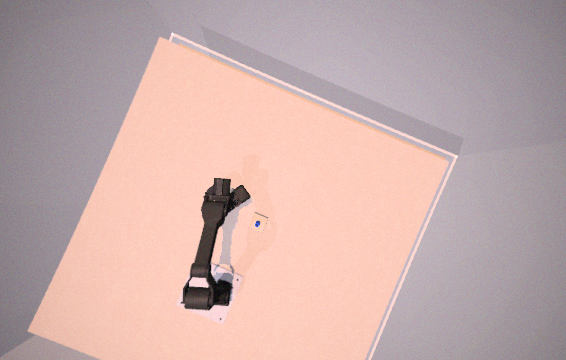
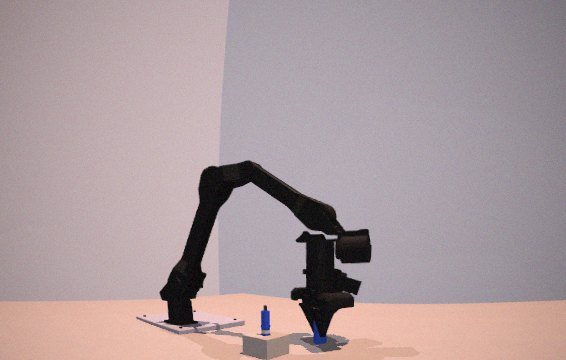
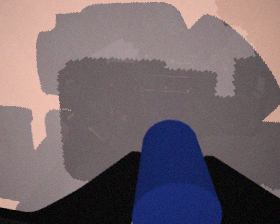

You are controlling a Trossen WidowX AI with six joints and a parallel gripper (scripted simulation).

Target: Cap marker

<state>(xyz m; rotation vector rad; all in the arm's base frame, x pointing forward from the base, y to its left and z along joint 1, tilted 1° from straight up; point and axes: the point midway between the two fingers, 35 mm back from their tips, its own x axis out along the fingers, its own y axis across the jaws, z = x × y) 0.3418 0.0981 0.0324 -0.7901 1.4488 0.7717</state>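
Right now my gripper tip is 13 cm to the left of the holder block and 3 cm past it. The rest, counted from my gripper tip: blue cap: 1 cm above.
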